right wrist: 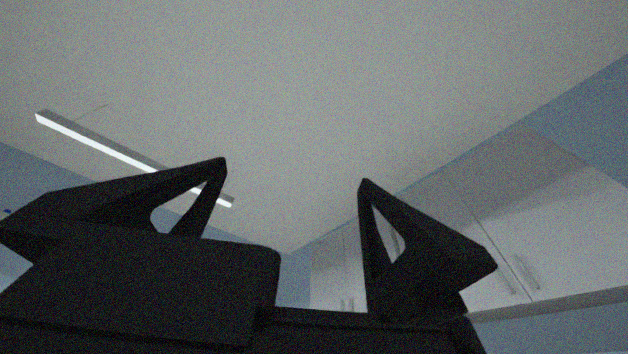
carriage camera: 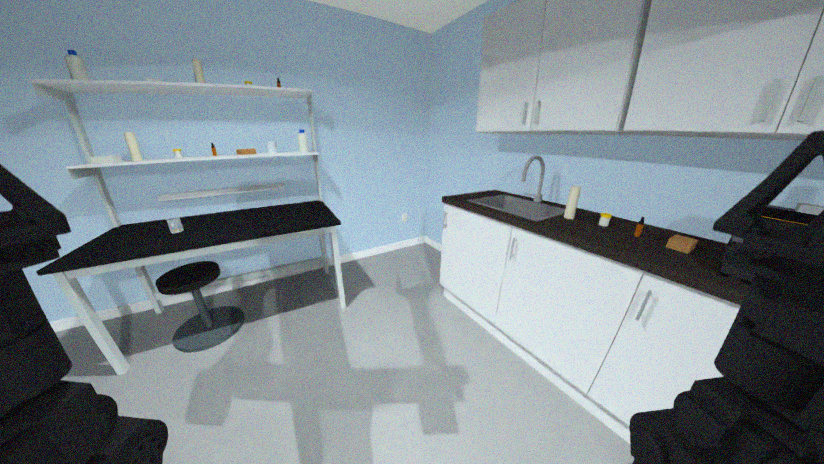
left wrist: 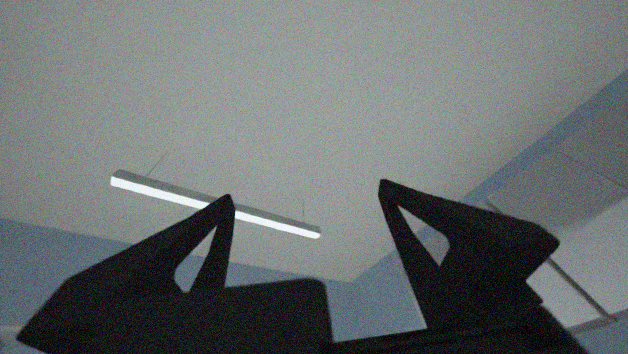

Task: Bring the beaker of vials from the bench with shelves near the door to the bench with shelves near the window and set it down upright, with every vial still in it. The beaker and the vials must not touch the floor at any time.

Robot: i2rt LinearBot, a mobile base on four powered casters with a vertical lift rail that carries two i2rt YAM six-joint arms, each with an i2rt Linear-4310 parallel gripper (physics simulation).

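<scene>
A small clear vessel (carriage camera: 175, 224), which looks like the beaker, stands on the black-topped bench with shelves (carriage camera: 259, 219) at the left of the carriage view; it is too small to tell the vials inside. No door or window shows, so I cannot tell which bench this is. My left gripper (left wrist: 307, 194) is open and empty, its fingers pointing up toward the ceiling. My right gripper (right wrist: 295, 175) is open and empty too, also pointing up. Both are far from the vessel; parts of them show at the edges of the carriage view.
A round black stool (carriage camera: 188, 277) stands at the front of the shelved bench. Bottles and jars stand on its shelves. At the right runs a white cabinet counter (carriage camera: 553, 299) with a sink (carriage camera: 513, 206), a tall bottle (carriage camera: 572, 202), a jar, an amber bottle and a brown block (carriage camera: 682, 243). Cupboards (carriage camera: 576, 69) hang above.
</scene>
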